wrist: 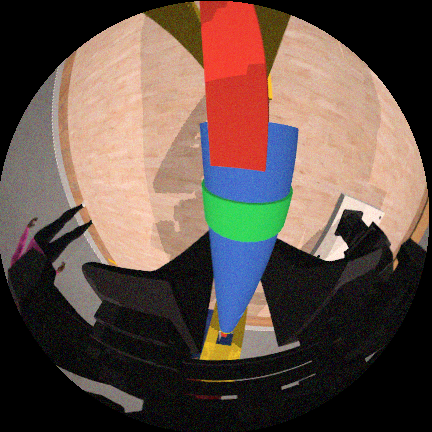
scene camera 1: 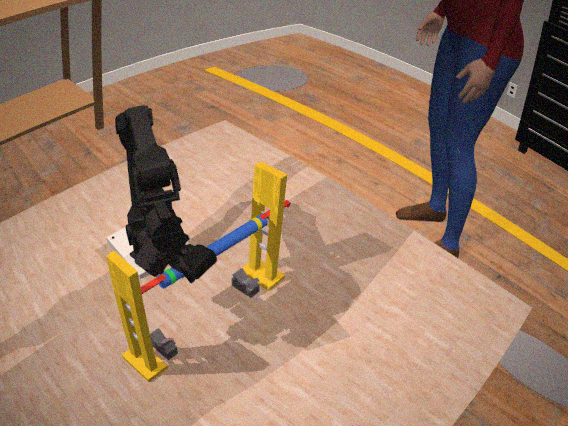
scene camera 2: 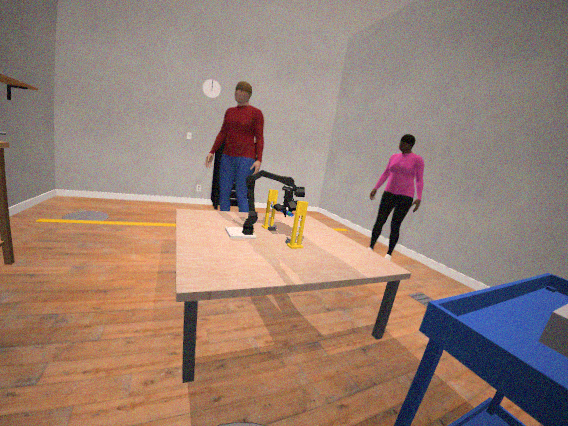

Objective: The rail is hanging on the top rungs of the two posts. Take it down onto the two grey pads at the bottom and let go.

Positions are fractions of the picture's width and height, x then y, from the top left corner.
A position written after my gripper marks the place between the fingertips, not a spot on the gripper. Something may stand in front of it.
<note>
My gripper (scene camera 1: 0.33,0.66) carries a blue rail, which touches nothing else. Also in view: a yellow post (scene camera 1: 0.22,0.66) and a yellow post (scene camera 1: 0.47,0.44).
My gripper is seen too in the wrist view (wrist: 0.54,0.54).
</note>
